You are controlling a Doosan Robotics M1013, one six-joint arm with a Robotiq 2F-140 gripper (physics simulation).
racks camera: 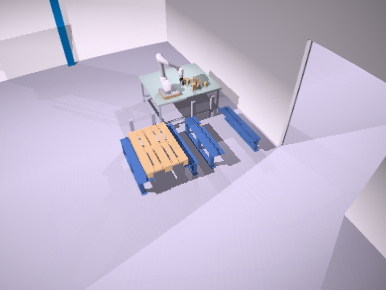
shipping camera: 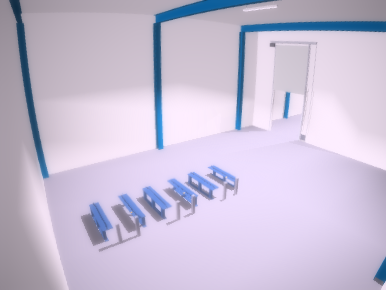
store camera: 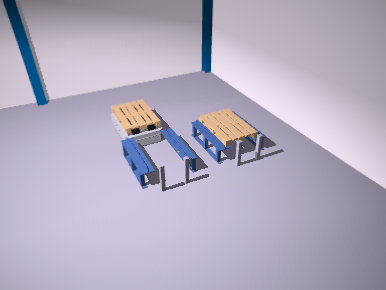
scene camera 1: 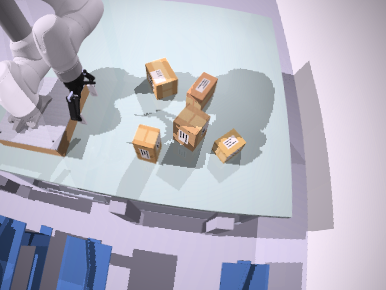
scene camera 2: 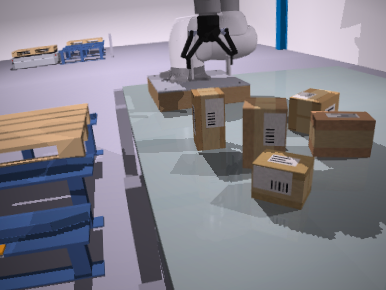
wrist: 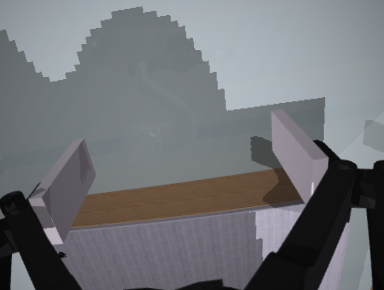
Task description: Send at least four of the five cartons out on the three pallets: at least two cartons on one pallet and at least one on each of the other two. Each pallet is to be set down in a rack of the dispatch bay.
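Places are measured from the arm's base along level axes (x ahead, y left, z up), in metres.
Pixels of known places: gripper, fingertip midpoint: [racks camera: 181,85] [scene camera 1: 89,108] [scene camera 2: 210,76] [wrist: 179,144]; arm's base, link origin: [racks camera: 167,91] [scene camera 1: 30,109] [scene camera 2: 187,77].
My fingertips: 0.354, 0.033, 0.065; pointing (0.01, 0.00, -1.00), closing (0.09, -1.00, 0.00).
Observation:
Ahead of a thing's pixels: the offset from my fingertips to its middle, as dx, dy, dz.
Five brown cartons stand apart from my gripper on the table: a tall one @(+0.271, -0.068, -0.065) [scene camera 1: 147,143] [scene camera 2: 208,119], a larger tall one @(+0.416, +0.046, -0.067) [scene camera 1: 191,127] [scene camera 2: 265,130], a small one @(+0.584, +0.023, -0.103) [scene camera 1: 229,146] [scene camera 2: 282,179], a reddish one @(+0.423, +0.260, -0.092) [scene camera 1: 202,90] [scene camera 2: 342,134] and another @(+0.220, +0.293, -0.090) [scene camera 1: 161,78] [scene camera 2: 314,110]. My gripper [scene camera 1: 88,106] [scene camera 2: 209,67] [wrist: 179,144] is open and empty above the edge of the robot's base. One bare pallet [racks camera: 142,152] [scene camera 2: 75,142] lies on a blue rack near the table. In the store camera, one bare pallet [store camera: 150,116] lies on a white vehicle [store camera: 150,138] and another bare pallet [store camera: 244,123] on a rack.
Beside the pallet near the table, blue rack beams [racks camera: 204,142] [racks camera: 240,128] carry no pallet. The white vehicle stands at one end of an empty store rack [store camera: 137,156]. In the shipping camera, the dispatch racks [shipping camera: 156,201] carry no pallets. A doorway [shipping camera: 309,90] stands behind.

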